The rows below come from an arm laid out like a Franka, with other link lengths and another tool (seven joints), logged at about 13 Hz.
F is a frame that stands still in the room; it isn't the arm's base.
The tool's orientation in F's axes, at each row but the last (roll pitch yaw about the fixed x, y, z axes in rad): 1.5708, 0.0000, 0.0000; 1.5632, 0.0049, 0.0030; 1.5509, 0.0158, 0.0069; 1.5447, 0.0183, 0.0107; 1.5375, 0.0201, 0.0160; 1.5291, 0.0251, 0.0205; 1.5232, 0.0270, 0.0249; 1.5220, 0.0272, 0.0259; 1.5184, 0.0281, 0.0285; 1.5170, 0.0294, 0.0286; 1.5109, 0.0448, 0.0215
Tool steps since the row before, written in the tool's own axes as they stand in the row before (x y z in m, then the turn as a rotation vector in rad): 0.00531, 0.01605, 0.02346, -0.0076, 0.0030, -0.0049; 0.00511, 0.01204, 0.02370, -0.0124, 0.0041, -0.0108; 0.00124, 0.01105, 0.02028, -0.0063, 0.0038, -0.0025; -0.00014, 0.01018, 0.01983, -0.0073, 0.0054, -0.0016; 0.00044, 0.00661, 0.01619, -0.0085, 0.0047, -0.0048; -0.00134, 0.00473, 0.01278, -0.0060, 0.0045, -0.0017; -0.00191, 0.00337, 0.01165, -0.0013, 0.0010, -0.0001; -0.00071, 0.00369, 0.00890, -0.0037, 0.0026, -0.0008; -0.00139, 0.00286, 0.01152, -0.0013, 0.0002, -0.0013; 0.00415, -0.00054, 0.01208, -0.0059, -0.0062, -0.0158; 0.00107, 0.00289, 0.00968, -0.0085, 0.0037, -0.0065
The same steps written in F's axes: 0.00531, -0.02346, 0.01605, -0.0076, 0.0049, 0.0030; 0.00524, -0.02359, 0.01219, -0.0124, 0.0108, 0.0041; 0.00156, -0.02005, 0.01143, -0.0063, 0.0025, 0.0038; 0.00026, -0.01956, 0.01069, -0.0072, 0.0017, 0.0055; 0.00084, -0.01595, 0.00714, -0.0085, 0.0048, 0.0047; -0.00095, -0.01259, 0.00529, -0.0059, 0.0018, 0.0046; -0.00152, -0.01152, 0.00397, -0.0013, 0.0001, 0.0010; -0.00037, -0.00872, 0.00414, -0.0037, 0.0008, 0.0027; -0.00097, -0.01139, 0.00350, -0.0013, 0.0013, 0.0002; 0.00450, -0.01197, -0.00001, -0.0065, 0.0153, -0.0069; 0.00143, -0.00946, 0.00341, -0.0085, 0.0065, 0.0037
